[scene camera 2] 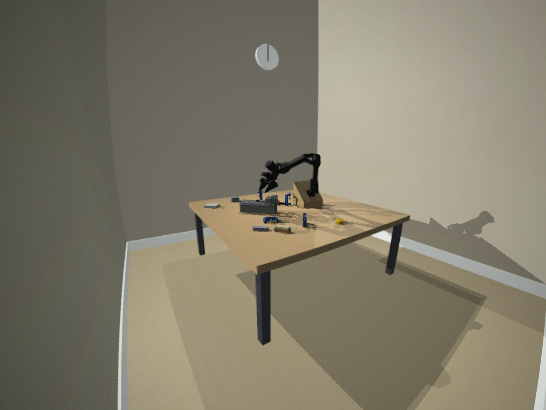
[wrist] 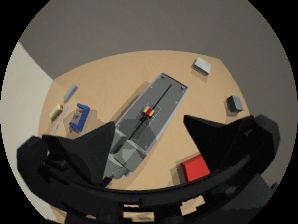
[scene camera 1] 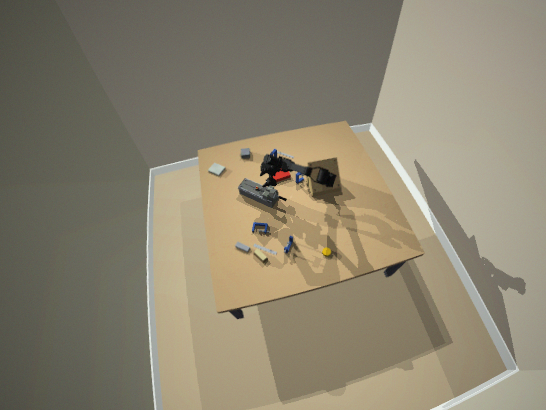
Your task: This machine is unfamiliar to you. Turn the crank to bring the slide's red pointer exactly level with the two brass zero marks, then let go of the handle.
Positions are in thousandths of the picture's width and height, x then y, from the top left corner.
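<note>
You've got the gripper (wrist: 502,542) sitting open and holding nothing, and there's also a grey slide machine (wrist: 455,605).
</note>
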